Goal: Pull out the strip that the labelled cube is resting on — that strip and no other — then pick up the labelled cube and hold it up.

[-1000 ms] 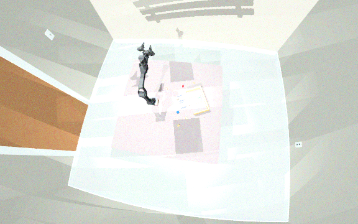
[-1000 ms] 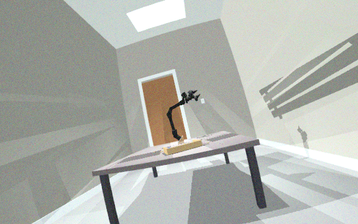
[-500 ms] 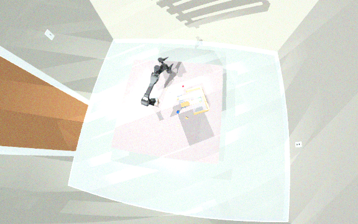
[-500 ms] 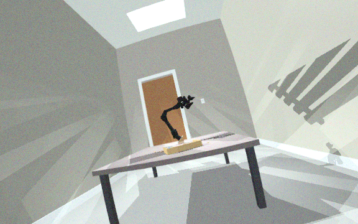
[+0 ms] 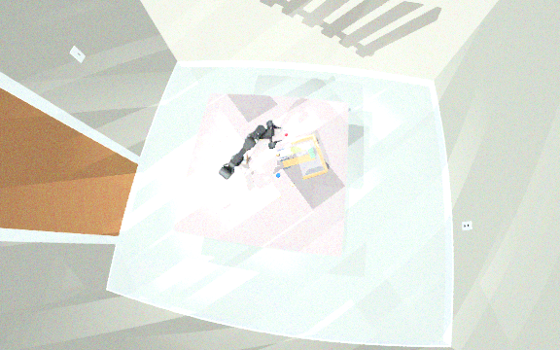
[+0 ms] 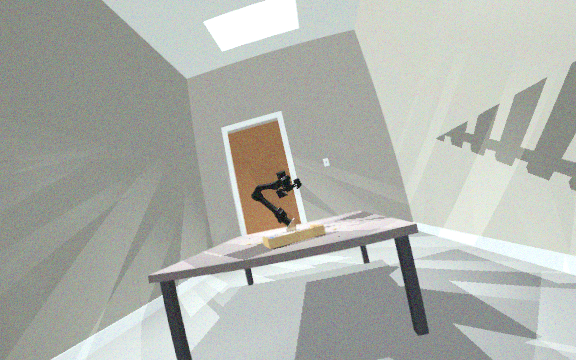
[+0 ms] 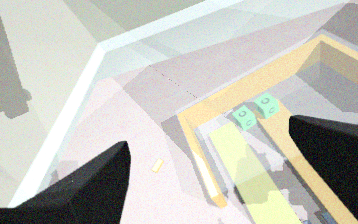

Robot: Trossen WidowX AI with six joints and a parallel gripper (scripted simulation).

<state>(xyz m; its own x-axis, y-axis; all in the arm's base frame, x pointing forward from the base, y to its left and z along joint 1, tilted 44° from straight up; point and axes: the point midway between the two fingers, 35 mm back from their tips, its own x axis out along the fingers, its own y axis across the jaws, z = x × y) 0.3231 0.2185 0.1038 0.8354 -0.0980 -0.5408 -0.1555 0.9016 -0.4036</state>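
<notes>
The small blue thing lies 30 mm behind my gripper tip, 210 mm to the right of it and 280 mm below it. From my gripper tip the other things lie so: small red thing 10 mm ahead, 140 mm to the left, 280 mm below.
</notes>
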